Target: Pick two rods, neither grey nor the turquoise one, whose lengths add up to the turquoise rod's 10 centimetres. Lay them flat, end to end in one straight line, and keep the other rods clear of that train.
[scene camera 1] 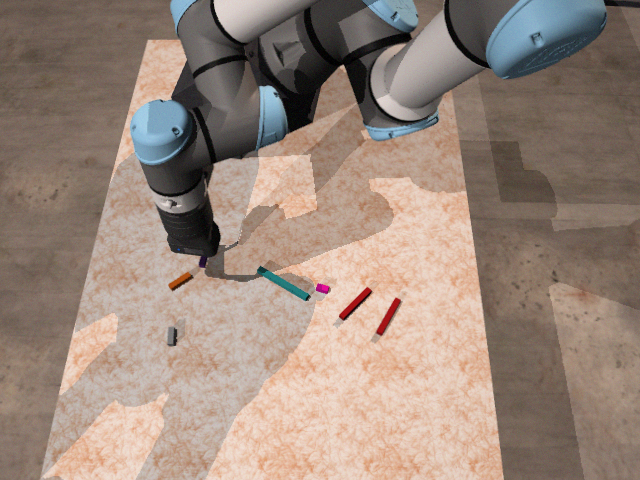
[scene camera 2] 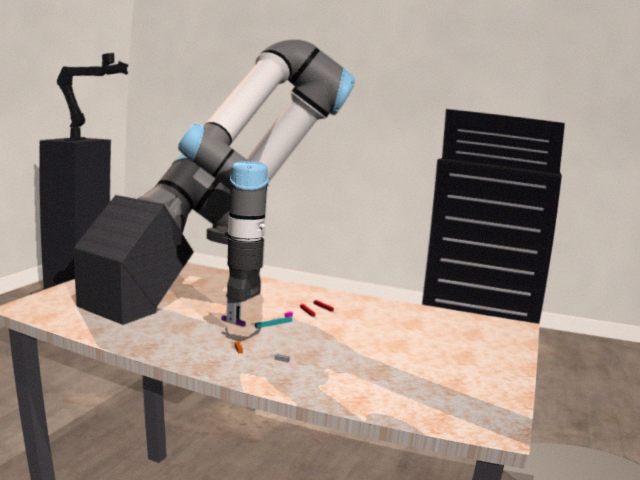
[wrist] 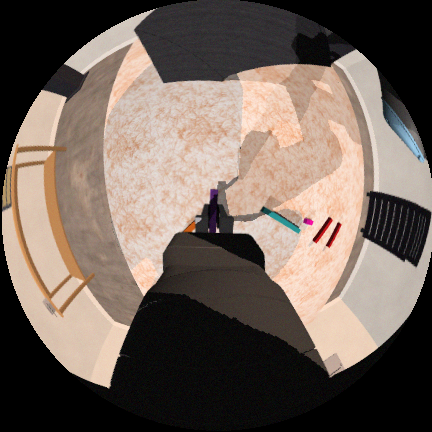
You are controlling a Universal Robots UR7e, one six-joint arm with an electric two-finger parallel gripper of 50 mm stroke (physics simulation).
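Where they show: gripper, fingertip midpoint: (scene camera 1: 206, 251) (scene camera 2: 233, 321) (wrist: 212, 211); arm's base, origin of the base link: (scene camera 1: 289, 54) (scene camera 2: 154, 223).
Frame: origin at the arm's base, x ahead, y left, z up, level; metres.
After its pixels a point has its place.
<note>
My gripper (scene camera 2: 234, 321) @[y -0.127, x 0.315, z -0.155 m] (wrist: 212, 211) @[y -0.127, x 0.315, z -0.155 m] is shut on a purple rod (scene camera 1: 202, 261) @[y -0.129, x 0.338, z -0.149 m] (scene camera 2: 225, 318) @[y -0.130, x 0.296, z -0.152 m] (wrist: 214, 194) @[y -0.123, x 0.291, z -0.149 m] and holds it level, a little above the table; in scene camera 1 the wrist hides most of it. The turquoise rod (scene camera 1: 283, 283) @[y 0.005, x 0.354, z -0.186 m] (scene camera 2: 273, 322) @[y -0.004, x 0.353, z -0.189 m] (wrist: 281, 220) @[y -0.001, x 0.349, z -0.187 m] lies flat to the right of the gripper in scene camera 1. A short magenta rod (scene camera 1: 322, 288) @[y 0.070, x 0.361, z -0.187 m] (scene camera 2: 288, 314) @[y 0.064, x 0.360, z -0.189 m] (wrist: 308, 221) @[y 0.068, x 0.357, z -0.187 m] lies near its right end. An orange rod (scene camera 1: 180, 281) @[y -0.170, x 0.356, z -0.187 m] (scene camera 2: 238, 347) @[y -0.182, x 0.359, z -0.187 m] (wrist: 190, 227) @[y -0.167, x 0.348, z -0.187 m] lies close to the gripper, partly hidden in the wrist view.
Two red rods (scene camera 1: 355, 303) @[y 0.126, x 0.387, z -0.186 m] (scene camera 1: 388, 316) @[y 0.180, x 0.409, z -0.187 m] lie side by side, apart, right of the magenta rod in scene camera 1. A short grey rod (scene camera 1: 171, 336) @[y -0.169, x 0.457, z -0.187 m] (scene camera 2: 281, 357) @[y -0.175, x 0.456, z -0.189 m] lies below the orange rod there. The robot's dark base block (scene camera 2: 121, 258) @[y -0.200, x 0.058, z -0.040 m] stands at the table's left end in scene camera 2.
</note>
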